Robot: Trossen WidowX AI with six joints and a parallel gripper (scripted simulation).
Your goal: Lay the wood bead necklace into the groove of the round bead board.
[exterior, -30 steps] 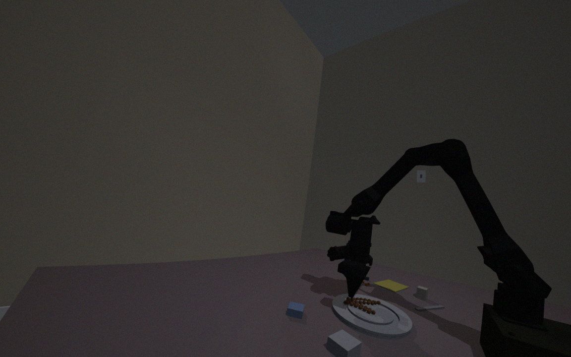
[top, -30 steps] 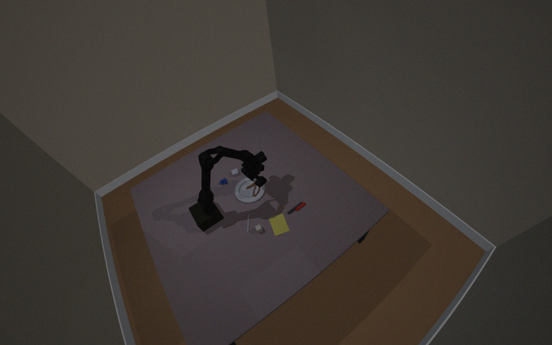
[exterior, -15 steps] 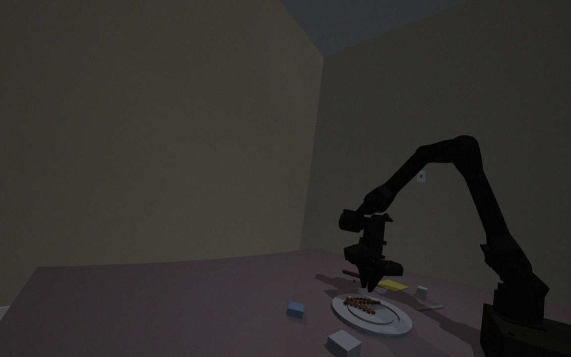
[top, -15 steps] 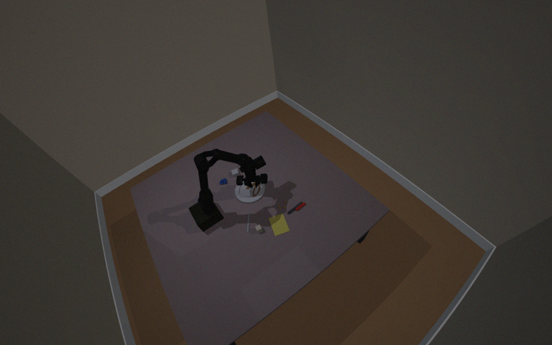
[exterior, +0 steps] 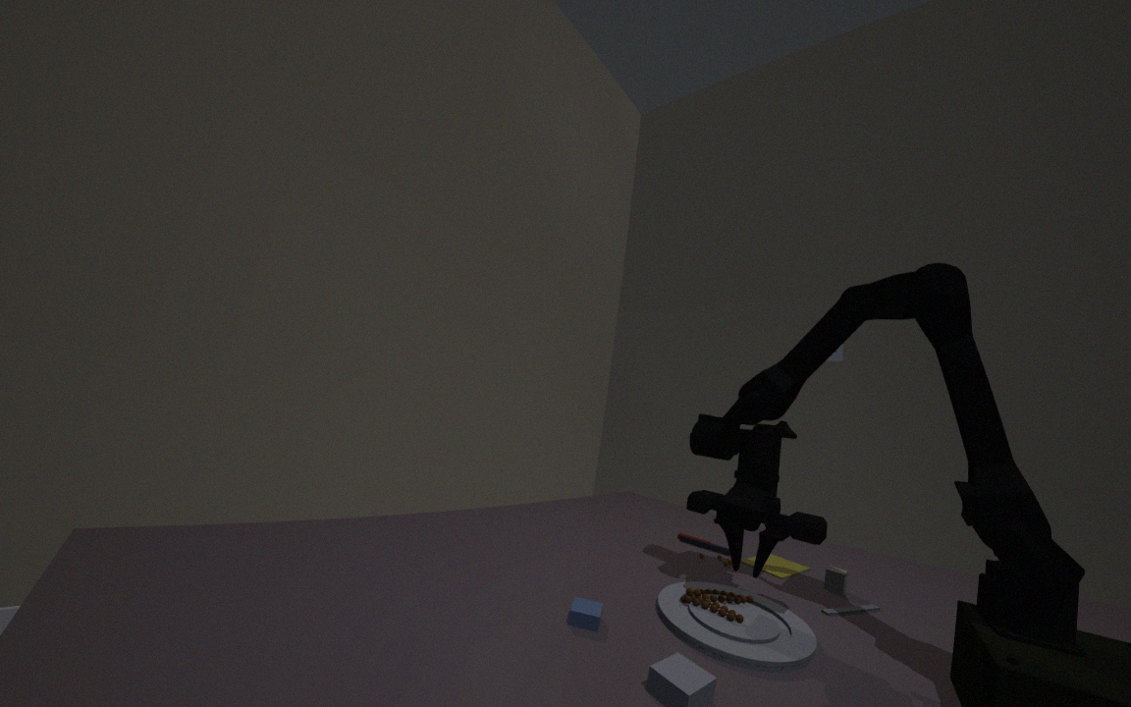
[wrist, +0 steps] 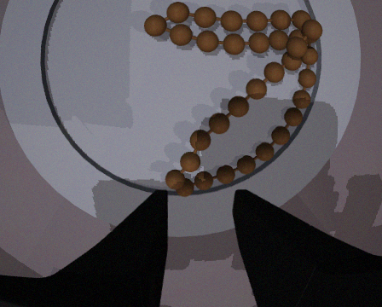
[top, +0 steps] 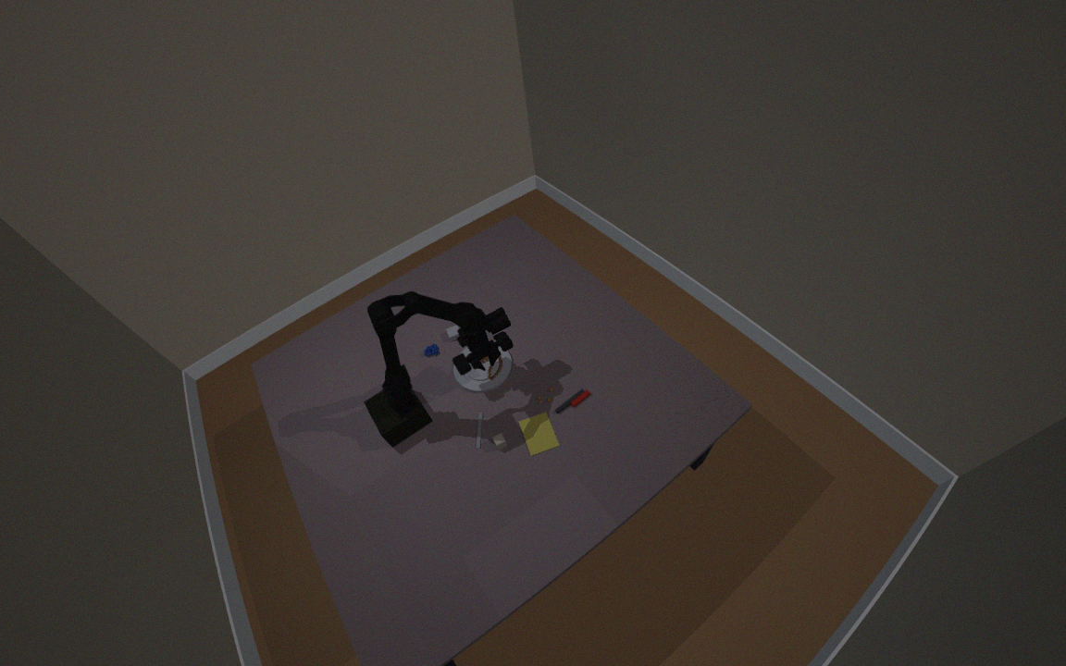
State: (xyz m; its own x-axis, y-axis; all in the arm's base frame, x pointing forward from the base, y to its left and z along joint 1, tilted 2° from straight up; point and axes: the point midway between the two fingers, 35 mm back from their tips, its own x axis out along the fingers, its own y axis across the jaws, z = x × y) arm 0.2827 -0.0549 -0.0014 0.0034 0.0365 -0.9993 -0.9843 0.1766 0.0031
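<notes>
Now: gripper tip 50 mm to the right of the round bead board and 40 mm above it. Also, from my gripper tip: grey block: 20 mm ahead, 240 mm to the left, 40 mm below; then blue block: 150 mm ahead, 190 mm to the left, 40 mm below; then thin stick: 150 mm behind, 130 mm to the right, 50 mm below.
</notes>
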